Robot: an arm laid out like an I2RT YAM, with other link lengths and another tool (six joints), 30 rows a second.
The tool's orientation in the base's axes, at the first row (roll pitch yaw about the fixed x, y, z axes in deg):
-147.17 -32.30 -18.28
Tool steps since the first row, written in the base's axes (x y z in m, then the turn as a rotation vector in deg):
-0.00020 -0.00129 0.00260 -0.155 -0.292 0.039
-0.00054 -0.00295 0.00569 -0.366 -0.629 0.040
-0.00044 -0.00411 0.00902 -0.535 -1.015 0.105
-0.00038 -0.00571 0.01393 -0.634 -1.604 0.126
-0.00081 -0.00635 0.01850 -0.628 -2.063 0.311
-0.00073 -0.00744 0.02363 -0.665 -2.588 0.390
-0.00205 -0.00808 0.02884 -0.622 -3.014 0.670
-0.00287 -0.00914 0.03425 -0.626 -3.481 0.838
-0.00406 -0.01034 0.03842 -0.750 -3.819 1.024
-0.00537 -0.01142 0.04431 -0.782 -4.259 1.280
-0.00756 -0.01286 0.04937 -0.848 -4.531 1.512
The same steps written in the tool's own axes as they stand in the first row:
0.00157 -0.00005 -0.00245 -0.026 0.240 -0.229
0.00339 0.00001 -0.00547 -0.106 0.536 -0.482
0.00556 -0.00049 -0.00821 -0.104 0.848 -0.773
0.00865 -0.00131 -0.01226 -0.016 1.361 -1.067
0.01092 -0.00284 -0.01600 0.209 1.684 -1.367
0.01401 -0.00422 -0.02000 0.361 2.114 -1.641
0.01591 -0.00606 -0.02473 0.658 2.364 -1.974
0.01842 -0.00761 -0.02946 0.868 2.702 -2.270
0.02001 -0.00846 -0.03358 0.958 2.916 -2.603
0.02239 -0.01022 -0.03894 1.186 3.190 -2.968
0.02372 -0.01128 -0.04438 1.329 3.324 -3.274

